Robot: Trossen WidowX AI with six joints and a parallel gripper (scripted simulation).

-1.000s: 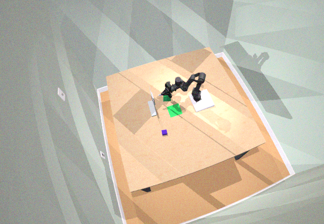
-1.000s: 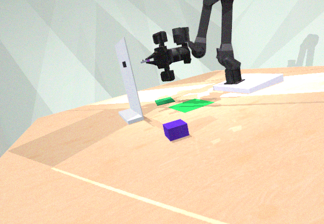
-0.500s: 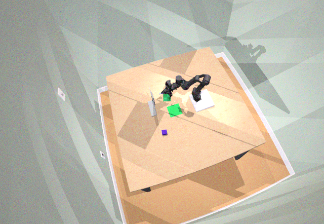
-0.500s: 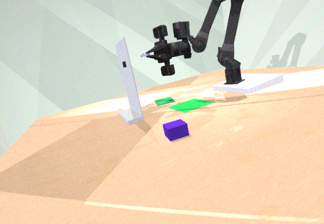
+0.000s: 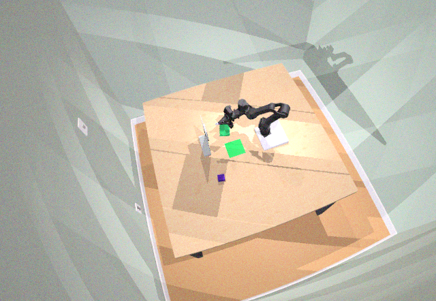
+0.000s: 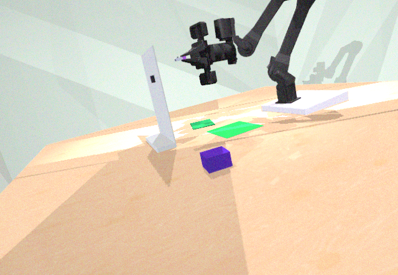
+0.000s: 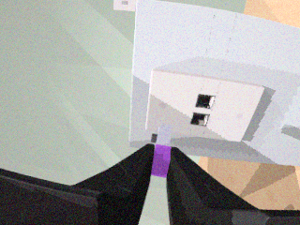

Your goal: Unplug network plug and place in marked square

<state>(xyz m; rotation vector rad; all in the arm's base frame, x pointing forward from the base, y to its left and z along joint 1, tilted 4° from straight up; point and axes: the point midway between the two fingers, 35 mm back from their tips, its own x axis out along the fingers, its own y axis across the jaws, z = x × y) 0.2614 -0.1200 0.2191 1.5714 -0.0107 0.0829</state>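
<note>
My gripper tip is now 6 cm past the green marked square, 11 cm to the right of it and 22 cm above it. Round my gripper tip: purple network plug (right at my gripper tip); grey upright panel (10 cm ahead, 1 cm to the right, 11 cm below).
</note>
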